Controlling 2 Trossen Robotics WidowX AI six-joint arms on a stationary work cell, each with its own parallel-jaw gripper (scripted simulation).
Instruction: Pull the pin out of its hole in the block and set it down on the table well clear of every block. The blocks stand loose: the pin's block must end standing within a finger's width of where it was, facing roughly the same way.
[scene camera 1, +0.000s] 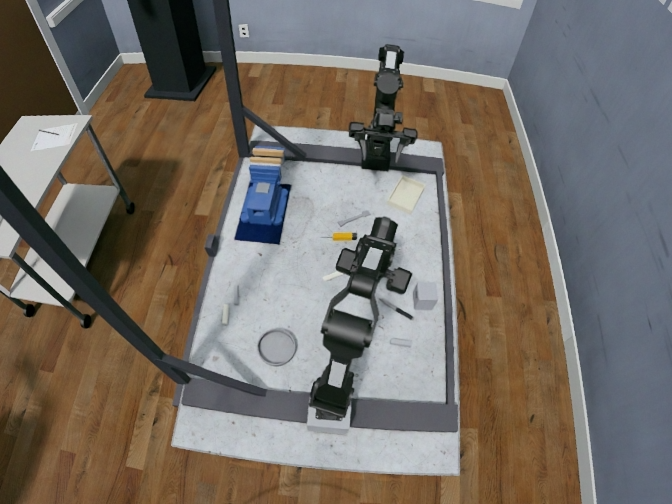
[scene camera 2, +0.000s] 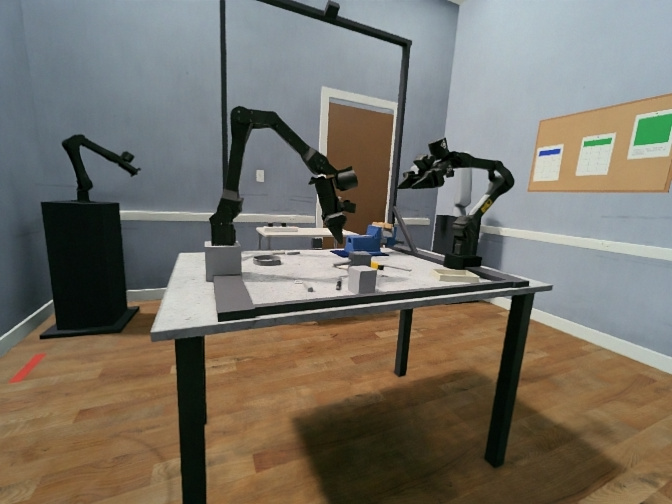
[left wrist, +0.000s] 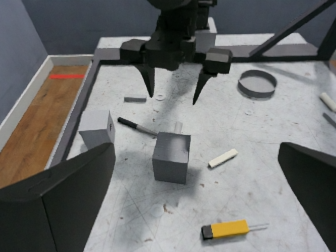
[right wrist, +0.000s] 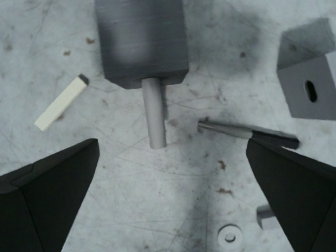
Scene:
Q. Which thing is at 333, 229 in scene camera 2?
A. My right gripper.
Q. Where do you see my left gripper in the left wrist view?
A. At 195, 150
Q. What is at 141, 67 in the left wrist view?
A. My right gripper.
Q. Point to my right gripper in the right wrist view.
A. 173, 146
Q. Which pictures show my left gripper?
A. Scene camera 1, scene camera 2 and the left wrist view only.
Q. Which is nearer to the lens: the cream tray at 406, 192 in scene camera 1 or the round dish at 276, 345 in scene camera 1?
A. The round dish.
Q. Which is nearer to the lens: the dark grey block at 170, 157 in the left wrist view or the round dish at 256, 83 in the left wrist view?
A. The dark grey block.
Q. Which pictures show my right gripper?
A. Scene camera 1, scene camera 2, the left wrist view and the right wrist view: all of them.

